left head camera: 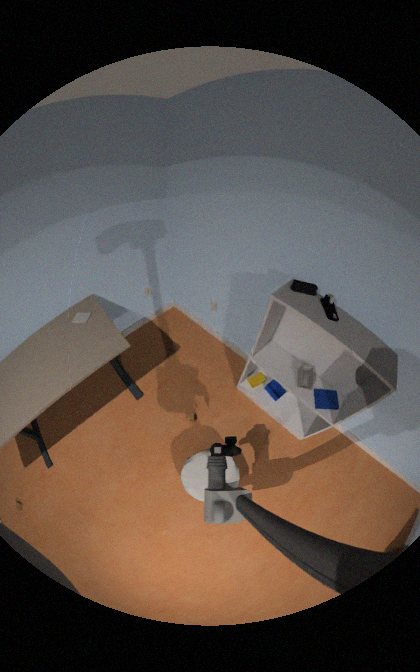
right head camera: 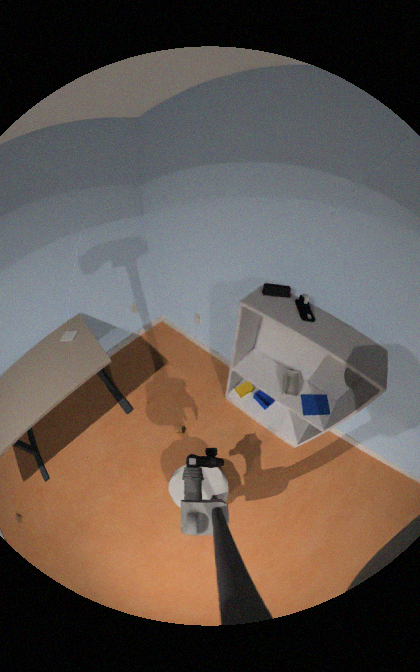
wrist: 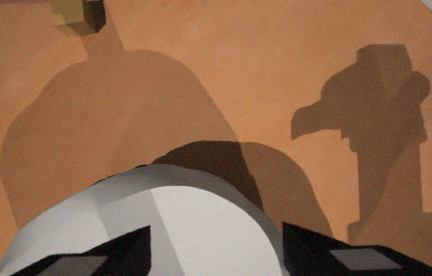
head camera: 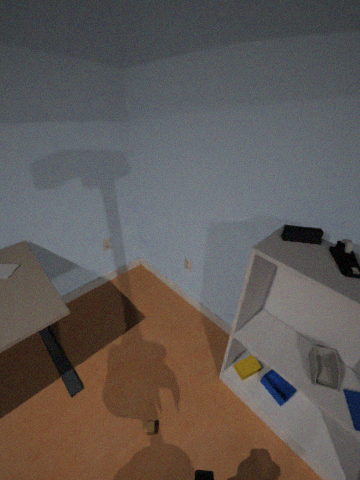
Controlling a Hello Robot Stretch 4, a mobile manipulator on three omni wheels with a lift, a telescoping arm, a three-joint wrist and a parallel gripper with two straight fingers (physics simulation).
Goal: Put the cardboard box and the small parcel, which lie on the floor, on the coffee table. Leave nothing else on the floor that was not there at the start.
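Frame: origin at the robot's base, x ahead, y left, z up, level; metres.
Seen in the pictures: gripper, fingertip midpoint: (wrist: 217, 244).
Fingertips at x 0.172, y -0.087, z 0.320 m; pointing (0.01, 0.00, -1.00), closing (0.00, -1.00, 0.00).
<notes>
Pixels of each thing's top centre, then the offset from my fingertips to it. "spot": a spot on its surface instead. Level surfaces: height alone.
- small yellow-brown block, middle of its top: (wrist: 67, 10) (head camera: 149, 426) (right head camera: 178, 428) 0.313 m ahead, 0.255 m left, 0.297 m down
- desk, its level: 0.373 m up
- white shelf unit, surface spot: (head camera: 240, 312) spot: 0.615 m ahead, 0.166 m right, 0.343 m up
A small yellow-brown block (head camera: 150, 427) (left head camera: 191, 416) (right head camera: 180, 429) (wrist: 69, 14), perhaps the small parcel, lies on the floor between the desk and the shelf unit. Another small brownish thing (left head camera: 19, 505) (right head camera: 19, 518) lies on the floor at the far left; I cannot tell what it is. I cannot make out which of them is the cardboard box or the parcel. My gripper (wrist: 217, 244) points down above the robot's white round base (wrist: 200, 215), fingers wide apart, with no object between them. The block is beyond the fingertips, at the wrist view's top left. No coffee table can be recognised.
A desk (head camera: 30, 300) (left head camera: 75, 355) (right head camera: 60, 372) with dark legs stands at the left, a white sheet on it. A white shelf unit (head camera: 240, 312) (left head camera: 261, 332) (right head camera: 240, 340) stands at the right wall, holding yellow, blue and grey things, with two black things on top.
</notes>
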